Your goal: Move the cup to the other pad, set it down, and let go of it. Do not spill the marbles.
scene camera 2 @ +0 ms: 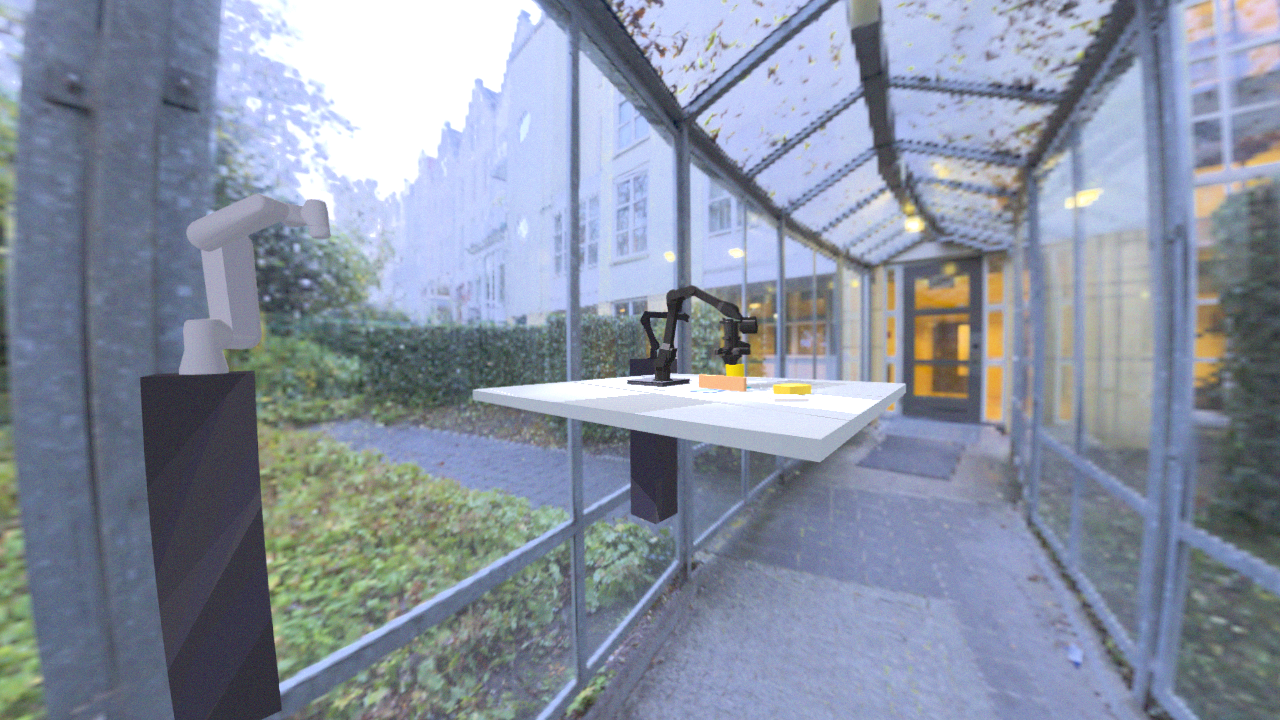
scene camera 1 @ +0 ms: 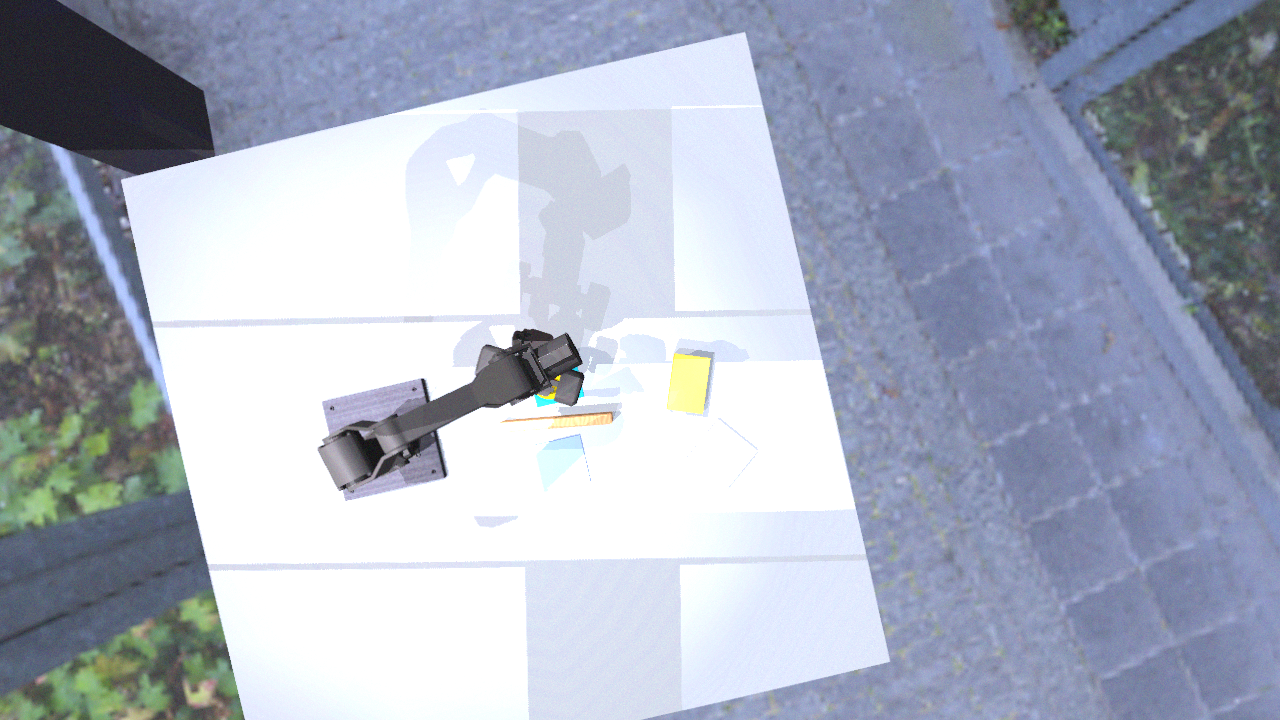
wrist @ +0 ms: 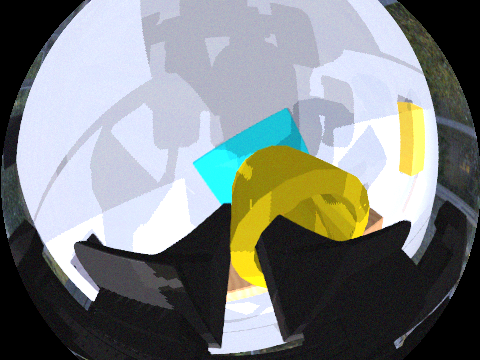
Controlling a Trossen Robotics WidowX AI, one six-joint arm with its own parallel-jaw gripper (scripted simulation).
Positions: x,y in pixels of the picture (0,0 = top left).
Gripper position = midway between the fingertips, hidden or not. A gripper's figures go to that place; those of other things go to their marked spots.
My gripper (scene camera 1: pixel 537 374): 1.23 m from the lens. A yellow block (scene camera 1: pixel 689 374): 1.25 m from the lens. A pale blue pad (scene camera 1: pixel 562 462) is 1.29 m from the lens.
